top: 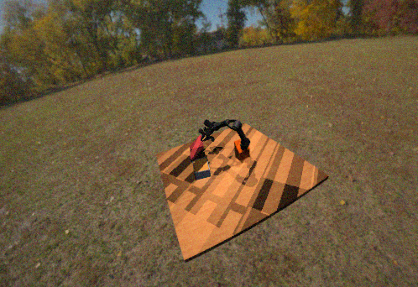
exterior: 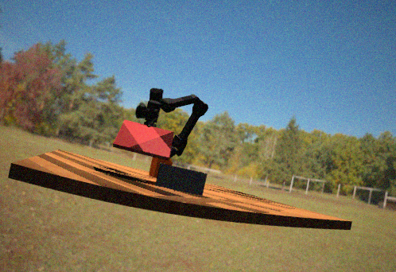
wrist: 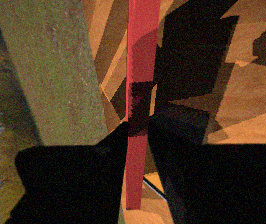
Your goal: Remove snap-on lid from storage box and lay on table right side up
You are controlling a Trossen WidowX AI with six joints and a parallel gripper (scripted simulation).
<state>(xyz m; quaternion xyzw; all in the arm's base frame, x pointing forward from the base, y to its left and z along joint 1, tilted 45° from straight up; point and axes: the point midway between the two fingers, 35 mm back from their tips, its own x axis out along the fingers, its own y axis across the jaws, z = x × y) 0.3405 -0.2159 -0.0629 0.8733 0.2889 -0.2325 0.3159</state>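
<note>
Now: the red lid 6 cm ahead of my gripper tip, 2 cm to the right of it and 5 cm below it. Round my gripper tip: blue-grey storage box (9 cm ahead, 17 cm to the left, 19 cm below).
</note>
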